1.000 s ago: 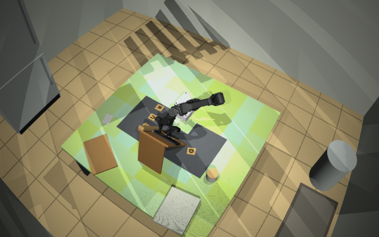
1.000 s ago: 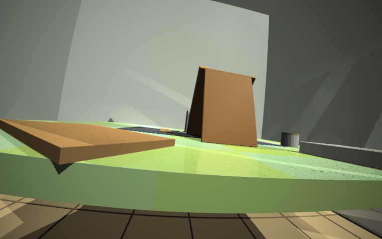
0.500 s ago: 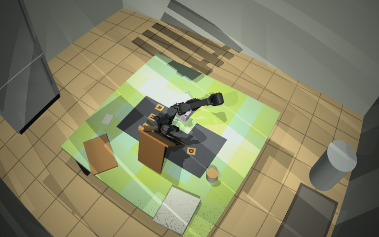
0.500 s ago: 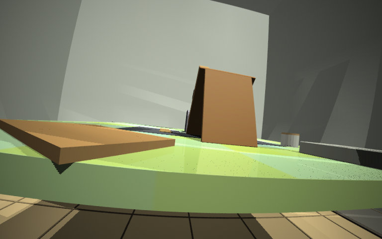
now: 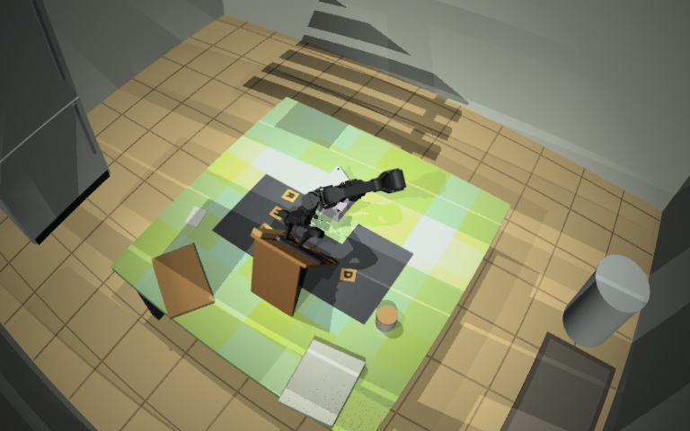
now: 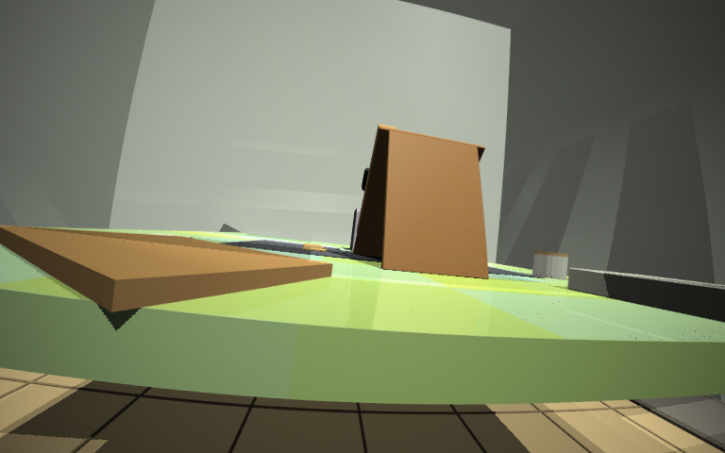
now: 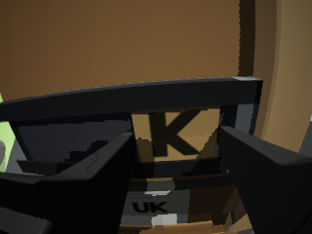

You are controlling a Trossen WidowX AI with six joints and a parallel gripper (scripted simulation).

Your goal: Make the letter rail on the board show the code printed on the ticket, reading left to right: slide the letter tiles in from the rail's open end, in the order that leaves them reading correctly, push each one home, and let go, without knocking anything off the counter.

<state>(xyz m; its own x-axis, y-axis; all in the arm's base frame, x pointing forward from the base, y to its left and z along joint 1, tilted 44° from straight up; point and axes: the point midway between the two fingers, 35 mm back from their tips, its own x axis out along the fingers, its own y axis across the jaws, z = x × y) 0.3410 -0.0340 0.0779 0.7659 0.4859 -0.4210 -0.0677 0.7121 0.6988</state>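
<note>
My gripper tip is 8 cm above the white ticket, 5 cm past it and 2 cm to the right of it. Round my gripper tip: dark mat (16 cm below, 16 cm behind, 2 cm to the right); then flat wooden slab (35 cm ahead, 32 cm to the right, 15 cm below); then card (50 cm to the right, 16 cm below, 8 cm ahead).
</note>
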